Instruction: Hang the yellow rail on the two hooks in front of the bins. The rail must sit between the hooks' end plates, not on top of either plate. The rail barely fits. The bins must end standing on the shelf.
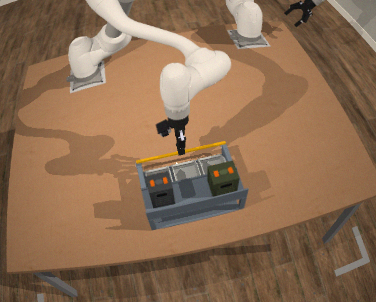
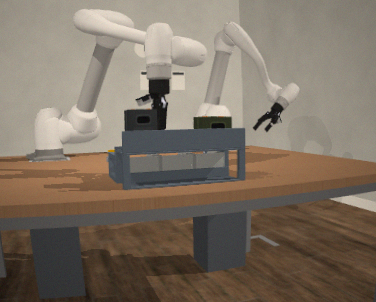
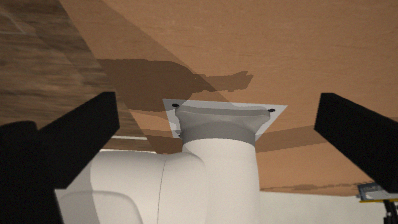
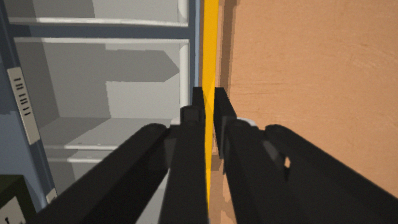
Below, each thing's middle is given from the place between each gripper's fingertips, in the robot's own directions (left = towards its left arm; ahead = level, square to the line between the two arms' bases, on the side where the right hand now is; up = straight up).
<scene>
My right hand is 13 cm short of the blue-grey shelf [image 2: 219,139], 5 cm above it and 1 cm to the left of it.
Right now my left hand is 1020 mm to the left of the blue-grey shelf, 900 mm short of it and 50 mm above it.
</scene>
